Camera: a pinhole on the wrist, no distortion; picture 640 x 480 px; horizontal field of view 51.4 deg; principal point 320.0 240.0 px. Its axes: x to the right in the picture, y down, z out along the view. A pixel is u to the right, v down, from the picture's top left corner.
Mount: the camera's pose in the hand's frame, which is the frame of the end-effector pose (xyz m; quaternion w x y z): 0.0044 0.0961 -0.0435 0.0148 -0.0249 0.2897 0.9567
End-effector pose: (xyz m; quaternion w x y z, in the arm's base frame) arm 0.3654 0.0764 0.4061 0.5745 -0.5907 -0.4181 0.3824
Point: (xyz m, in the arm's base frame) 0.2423 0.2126 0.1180
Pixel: 132.5 156.6
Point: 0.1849 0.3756 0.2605
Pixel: outside the picture
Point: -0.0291 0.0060 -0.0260
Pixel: 581.7 206.9
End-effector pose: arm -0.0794 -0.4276 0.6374 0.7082 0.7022 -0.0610 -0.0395
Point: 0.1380 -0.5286 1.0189
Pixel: outside the picture
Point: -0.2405 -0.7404 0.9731
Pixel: 453.9 260.0
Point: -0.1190 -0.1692 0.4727
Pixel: behind the camera
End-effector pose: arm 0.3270 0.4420 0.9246 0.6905 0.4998 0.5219 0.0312
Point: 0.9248 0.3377 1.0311
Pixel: 132.9 382.6
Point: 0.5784 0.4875 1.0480
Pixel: 154.0 222.6
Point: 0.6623 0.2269 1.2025
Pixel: 533.5 404.7
